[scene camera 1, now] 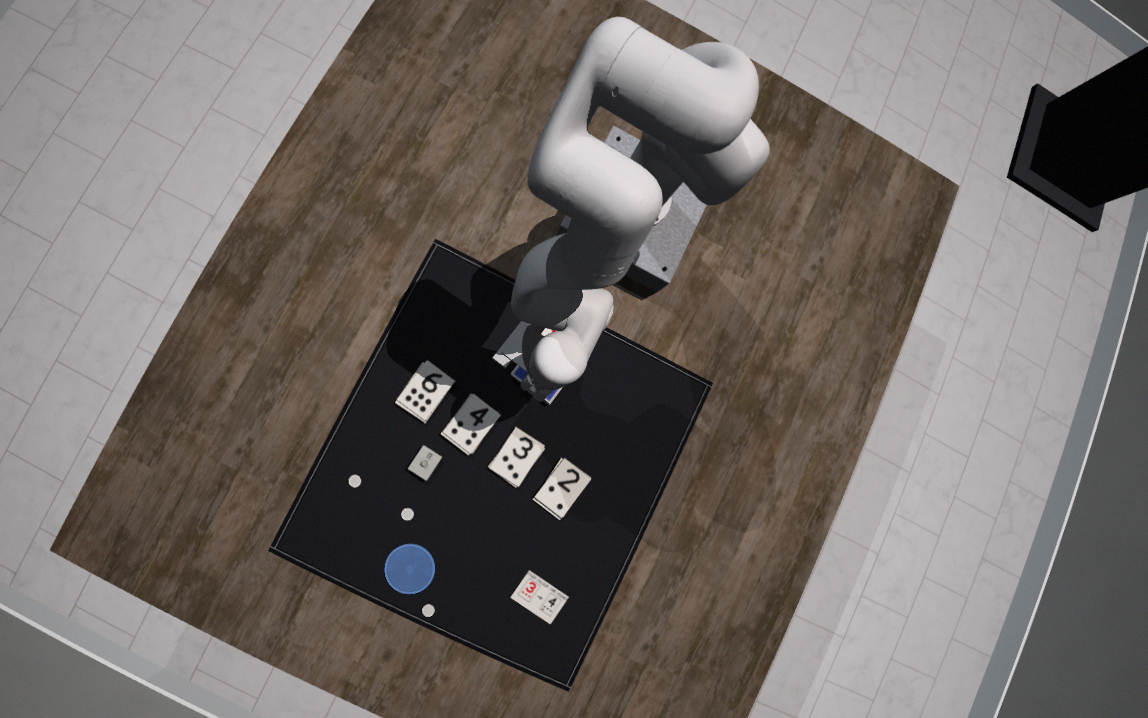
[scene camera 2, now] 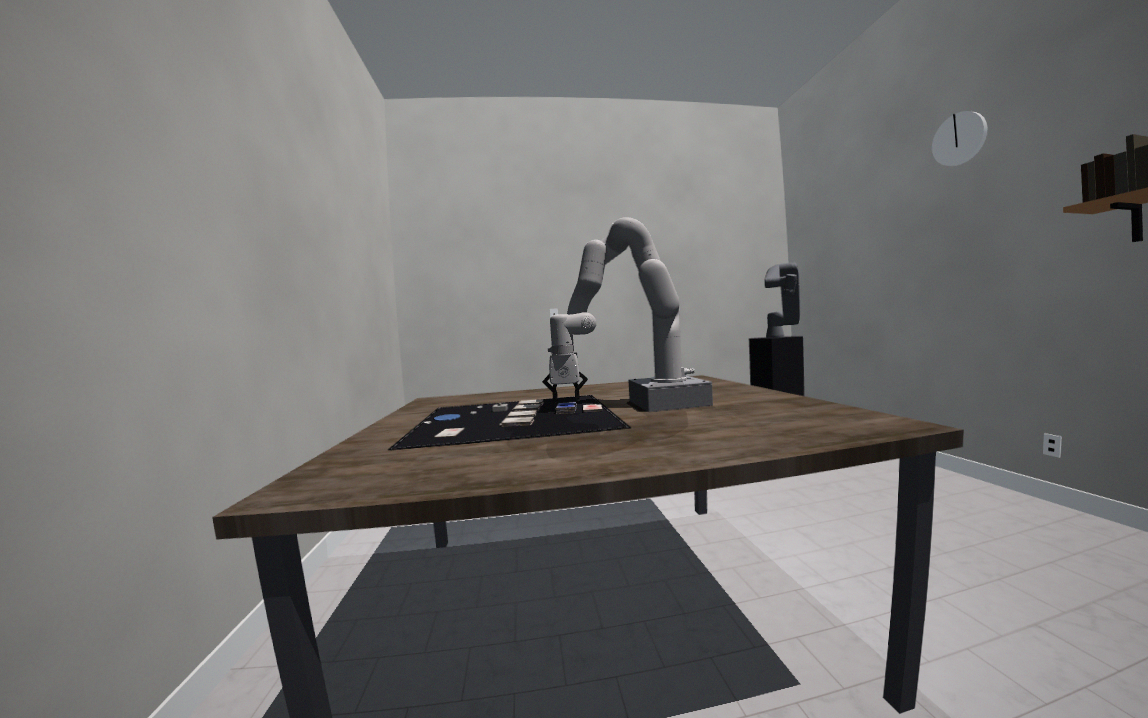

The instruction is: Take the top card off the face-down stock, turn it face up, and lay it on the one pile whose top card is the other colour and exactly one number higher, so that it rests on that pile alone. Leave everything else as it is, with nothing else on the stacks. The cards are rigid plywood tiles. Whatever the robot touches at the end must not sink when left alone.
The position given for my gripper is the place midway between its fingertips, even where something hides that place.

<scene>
I see my gripper (scene camera 2: 566,402) and a black mat (scene camera 1: 621,422).
The black mat is seen too in scene camera 2 (scene camera 2: 484,425).
</scene>
